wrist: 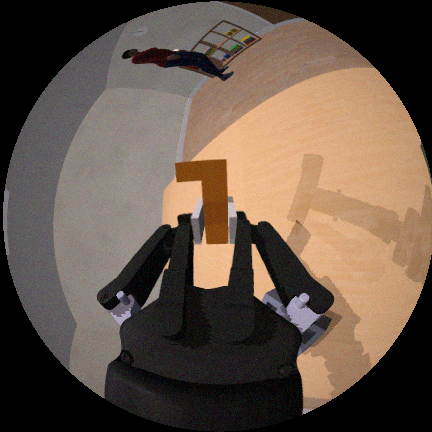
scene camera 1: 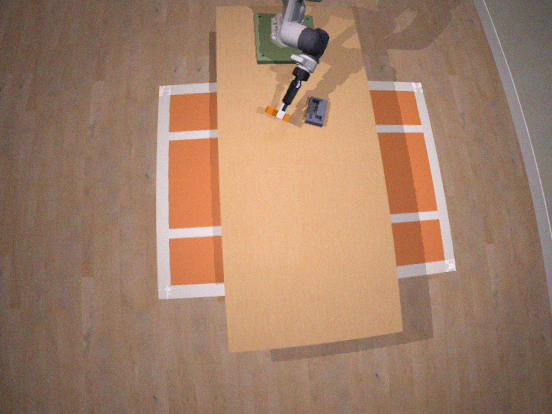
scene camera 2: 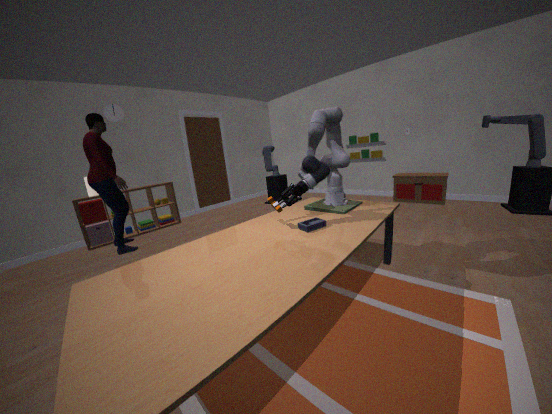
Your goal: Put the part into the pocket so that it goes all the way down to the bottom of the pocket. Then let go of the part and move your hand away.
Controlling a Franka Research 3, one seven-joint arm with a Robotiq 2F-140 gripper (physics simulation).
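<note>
The orange L-shaped part (scene camera 1: 270,110) (scene camera 2: 271,200) (wrist: 215,180) is held in the air above the table. My gripper (scene camera 1: 281,111) (scene camera 2: 276,204) (wrist: 215,206) is shut on its long leg; in the wrist view its short leg points left at the far end. The gripper is strongly tilted, and the part is tilted with it. The grey block with the pocket (scene camera 1: 314,122) (scene camera 2: 312,227) stands on the table, to the right of the part in the first scene view. In the wrist view the block (wrist: 320,332) is partly hidden behind the gripper. The pocket's bottom is too small to make out.
The wooden table (scene camera 1: 305,210) (scene camera 2: 190,280) carries the green base plate (scene camera 1: 265,55) (scene camera 2: 320,206) of the arm at its far end. Shadows of the arm fall on the table. A person (scene camera 2: 100,160) (wrist: 165,57) stands beyond the table near a low shelf unit.
</note>
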